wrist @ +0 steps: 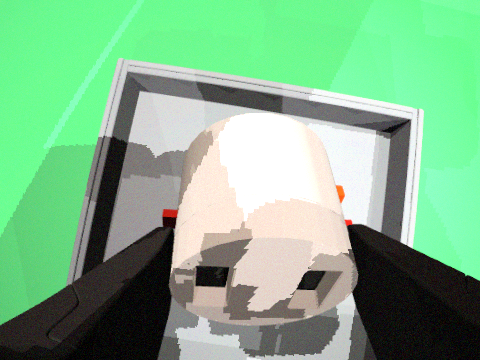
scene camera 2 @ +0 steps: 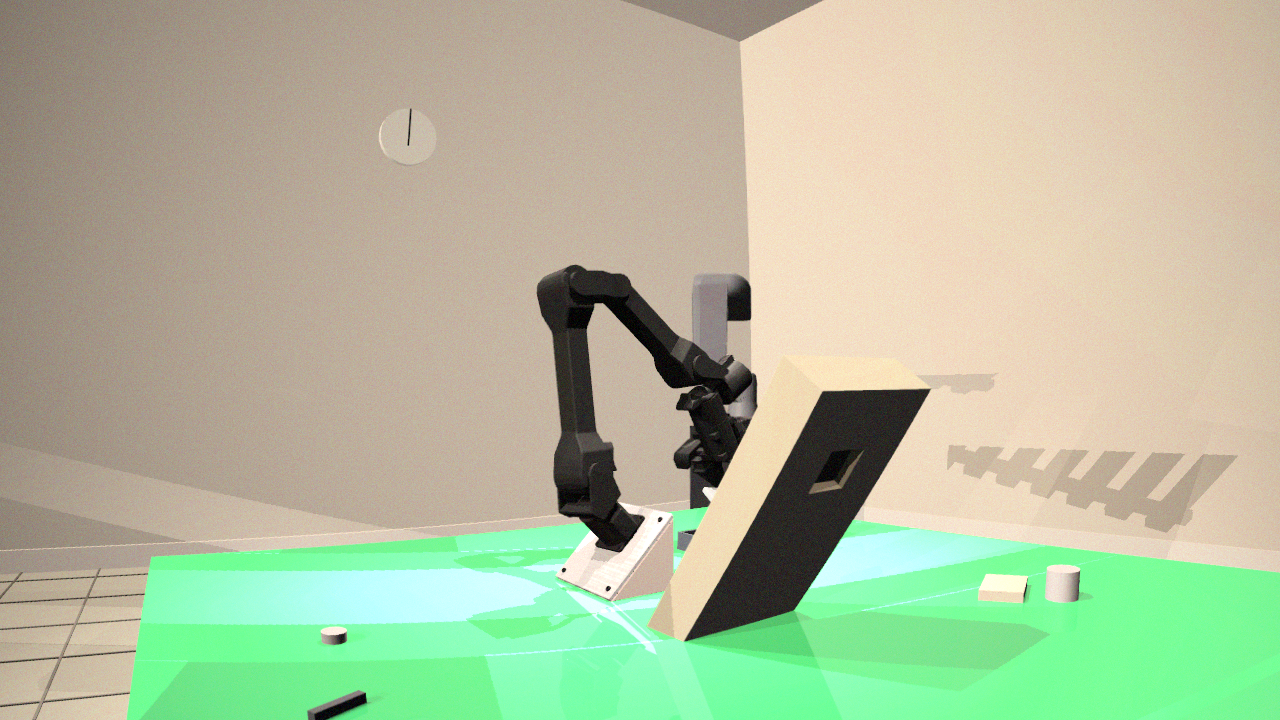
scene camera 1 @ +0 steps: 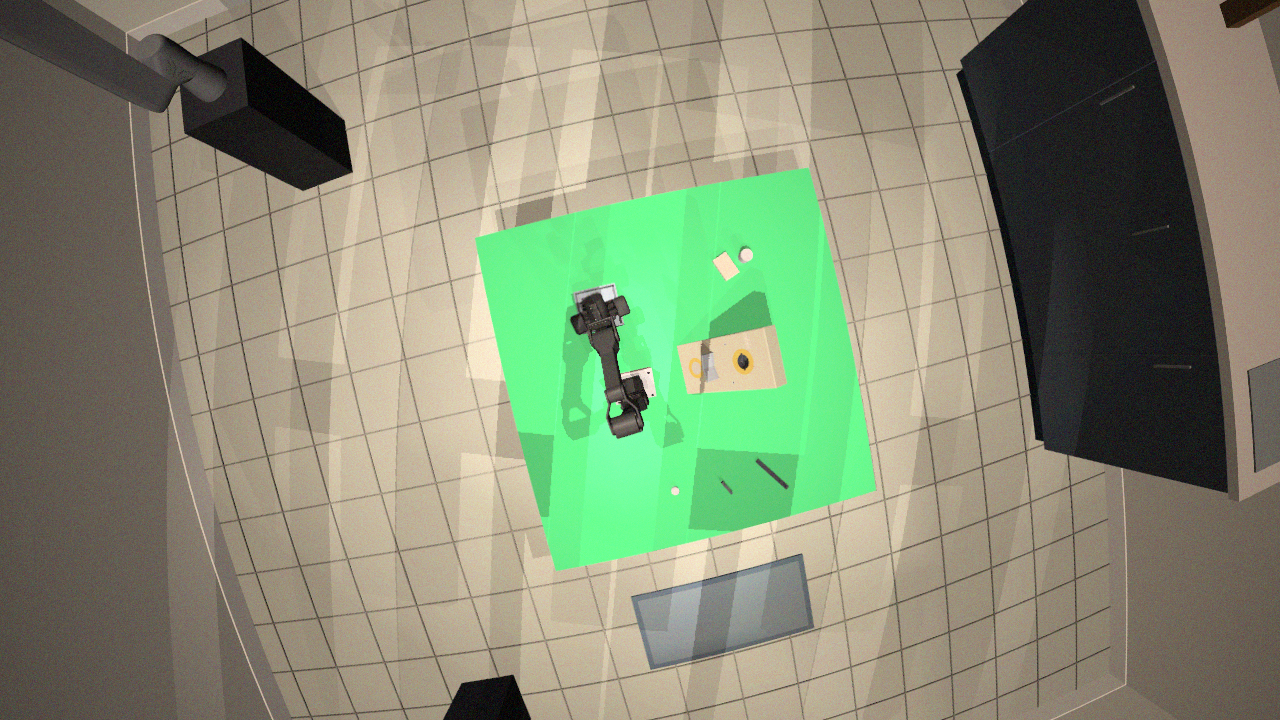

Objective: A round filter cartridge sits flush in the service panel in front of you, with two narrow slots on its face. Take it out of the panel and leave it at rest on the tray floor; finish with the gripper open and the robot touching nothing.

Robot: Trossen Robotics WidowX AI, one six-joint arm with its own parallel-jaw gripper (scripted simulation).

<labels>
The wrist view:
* my gripper: 260, 241
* round filter cartridge: 261, 239
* grey square tray: 154, 111
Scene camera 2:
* my gripper: 739, 495
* tan service panel: 826, 428
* beige block: 1002, 588
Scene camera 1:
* my gripper: 597, 305
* tan service panel: 748, 360
</labels>
